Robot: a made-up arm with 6 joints. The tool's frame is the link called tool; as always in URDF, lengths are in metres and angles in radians.
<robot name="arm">
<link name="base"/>
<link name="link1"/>
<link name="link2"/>
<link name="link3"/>
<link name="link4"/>
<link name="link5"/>
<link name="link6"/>
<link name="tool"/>
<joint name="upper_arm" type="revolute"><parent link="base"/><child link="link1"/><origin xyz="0.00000 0.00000 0.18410" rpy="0.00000 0.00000 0.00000"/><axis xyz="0 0 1"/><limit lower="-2.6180" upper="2.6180"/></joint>
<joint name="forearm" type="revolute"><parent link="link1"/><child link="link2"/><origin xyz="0.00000 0.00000 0.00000" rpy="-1.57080 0.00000 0.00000"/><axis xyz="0 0 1"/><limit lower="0.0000" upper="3.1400"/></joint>
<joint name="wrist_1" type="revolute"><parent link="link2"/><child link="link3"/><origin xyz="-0.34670 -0.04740 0.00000" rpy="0.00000 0.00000 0.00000"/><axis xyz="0 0 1"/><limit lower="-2.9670" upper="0.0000"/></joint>
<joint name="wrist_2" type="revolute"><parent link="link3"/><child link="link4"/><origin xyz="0.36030 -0.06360 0.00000" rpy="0.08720 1.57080 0.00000"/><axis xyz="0 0 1"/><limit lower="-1.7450" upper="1.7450"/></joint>
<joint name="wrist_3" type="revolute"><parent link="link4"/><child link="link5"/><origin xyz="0.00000 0.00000 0.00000" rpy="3.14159 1.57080 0.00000"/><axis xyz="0 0 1"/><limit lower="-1.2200" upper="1.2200"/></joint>
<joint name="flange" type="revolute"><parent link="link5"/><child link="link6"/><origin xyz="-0.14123 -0.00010 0.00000" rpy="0.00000 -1.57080 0.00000"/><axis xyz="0 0 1"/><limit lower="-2.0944" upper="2.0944"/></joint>
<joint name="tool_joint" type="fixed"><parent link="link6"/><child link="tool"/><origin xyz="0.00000 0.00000 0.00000" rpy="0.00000 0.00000 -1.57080"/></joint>
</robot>
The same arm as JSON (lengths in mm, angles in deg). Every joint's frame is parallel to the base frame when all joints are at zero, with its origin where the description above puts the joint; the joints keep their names.
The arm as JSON. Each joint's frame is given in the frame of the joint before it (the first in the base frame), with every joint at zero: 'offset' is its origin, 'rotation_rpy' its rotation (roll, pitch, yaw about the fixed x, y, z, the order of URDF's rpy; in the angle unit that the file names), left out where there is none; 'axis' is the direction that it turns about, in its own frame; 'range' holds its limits. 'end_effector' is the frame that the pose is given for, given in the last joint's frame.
{
  "length_unit": "mm",
  "angle_unit": "deg",
  "chain": [
    {
      "id": "upper_arm",
      "offset": [
        0.0,
        0.0,
        184.1
      ],
      "axis": "+z",
      "range": [
        -150.0,
        150.0
      ]
    },
    {
      "id": "forearm",
      "offset": [
        0.0,
        0.0,
        0.0
      ],
      "axis": "+y",
      "range": [
        0.0,
        179.91
      ]
    },
    {
      "id": "wrist_1",
      "offset": [
        -346.7,
        0.0,
        47.4
      ],
      "axis": "+y",
      "range": [
        -170.0,
        0.0
      ]
    },
    {
      "id": "wrist_2",
      "offset": [
        360.3,
        0.0,
        63.6
      ],
      "axis": [
        0.9962,
        0.0,
        0.0871
      ],
      "range": [
        -99.98,
        99.98
      ]
    },
    {
      "id": "wrist_3",
      "offset": [
        0.0,
        0.0,
        0.0
      ],
      "axis": "+y",
      "range": [
        -69.9,
        69.9
      ]
    },
    {
      "id": "flange",
      "offset": [
        140.7,
        0.0,
        12.2
      ],
      "axis": [
        0.9962,
        0.0,
        0.0871
      ],
      "range": [
        -120.0,
        120.0
      ]
    }
  ],
  "end_effector": {
    "offset": [
      0.0,
      0.0,
      0.0
    ],
    "rotation_rpy": [
      0.0,
      85.0,
      0.0
    ]
  }
}

